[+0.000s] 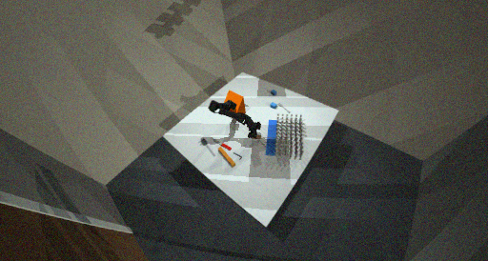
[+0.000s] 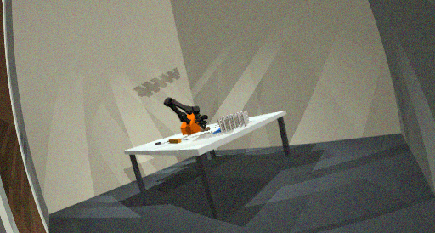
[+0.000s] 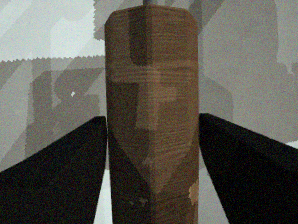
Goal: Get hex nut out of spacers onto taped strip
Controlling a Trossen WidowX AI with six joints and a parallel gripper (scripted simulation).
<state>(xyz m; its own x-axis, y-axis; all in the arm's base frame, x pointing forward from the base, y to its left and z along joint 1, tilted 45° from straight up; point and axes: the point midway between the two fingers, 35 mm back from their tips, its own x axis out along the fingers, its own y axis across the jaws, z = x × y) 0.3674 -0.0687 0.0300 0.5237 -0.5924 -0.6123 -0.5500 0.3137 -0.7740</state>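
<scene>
Right now the blue taped strip is 12 cm to the left of my gripper tip, 8 cm ahead of it and 4 cm below it. The rest, counted from my gripper tip: orange-handled tool (31 cm to the right, 6 cm behind, 2 cm below); bent key (23 cm to the right, 3 cm below, 2 cm ahead); red-handled tool (26 cm to the right, 19 cm behind, 3 cm below).
</scene>
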